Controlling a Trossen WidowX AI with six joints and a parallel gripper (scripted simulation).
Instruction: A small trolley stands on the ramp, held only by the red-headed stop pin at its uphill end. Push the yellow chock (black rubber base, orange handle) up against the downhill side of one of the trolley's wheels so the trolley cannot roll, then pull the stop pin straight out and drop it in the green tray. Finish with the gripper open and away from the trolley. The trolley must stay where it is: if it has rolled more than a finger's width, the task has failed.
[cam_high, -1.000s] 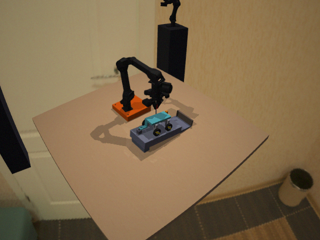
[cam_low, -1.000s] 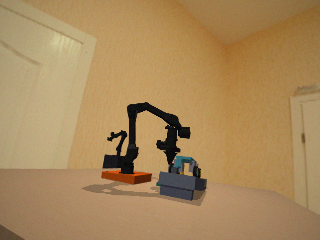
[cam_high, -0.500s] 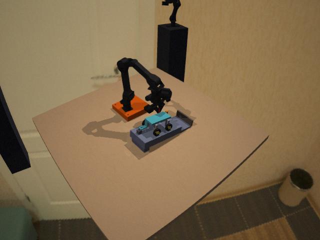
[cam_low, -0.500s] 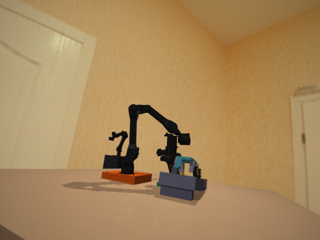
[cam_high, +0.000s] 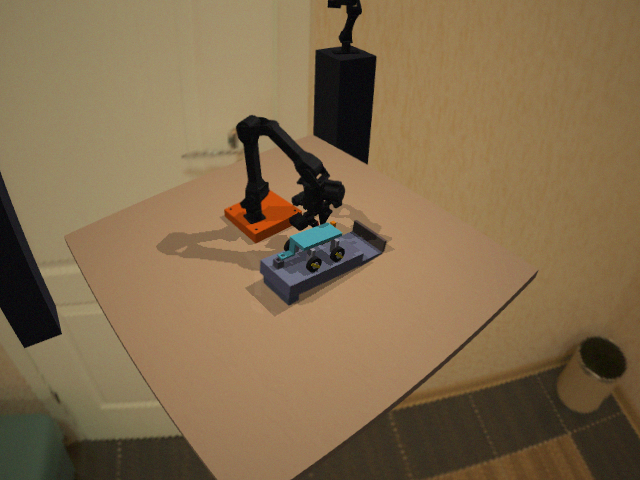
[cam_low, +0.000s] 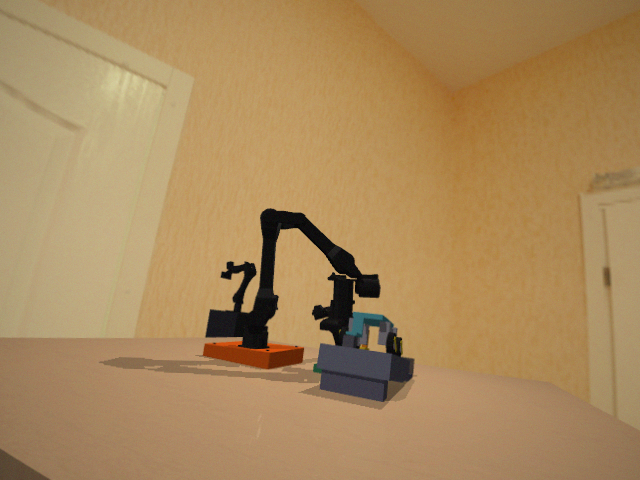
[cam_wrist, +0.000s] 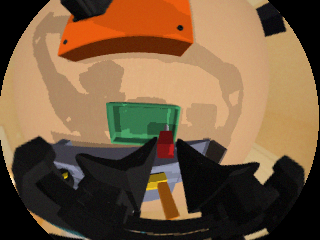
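My gripper tip is now 1 cm past the red-headed stop pin and 1 cm above it. Round my gripper tip: grey-blue ramp (13 cm ahead, 11 cm to the right, 1 cm below); green tray (6 cm below, 3 cm to the right); yellow chock (7 cm ahead, 3 cm above, 1 cm to the right).
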